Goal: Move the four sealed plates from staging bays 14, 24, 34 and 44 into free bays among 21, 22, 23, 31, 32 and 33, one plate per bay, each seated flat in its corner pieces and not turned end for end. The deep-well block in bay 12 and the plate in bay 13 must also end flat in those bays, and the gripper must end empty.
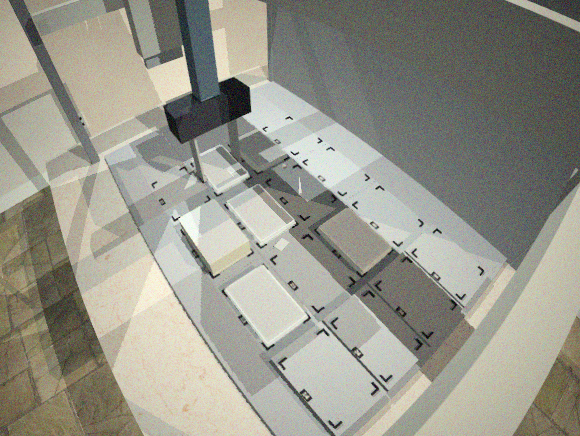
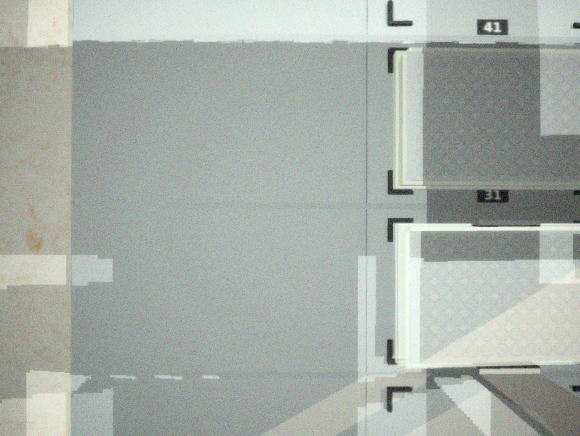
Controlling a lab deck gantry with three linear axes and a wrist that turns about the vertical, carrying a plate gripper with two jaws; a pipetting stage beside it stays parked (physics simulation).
gripper: image 1; image 2
same spot on gripper: (image 2: 533, 397) = (image 1: 196, 164)
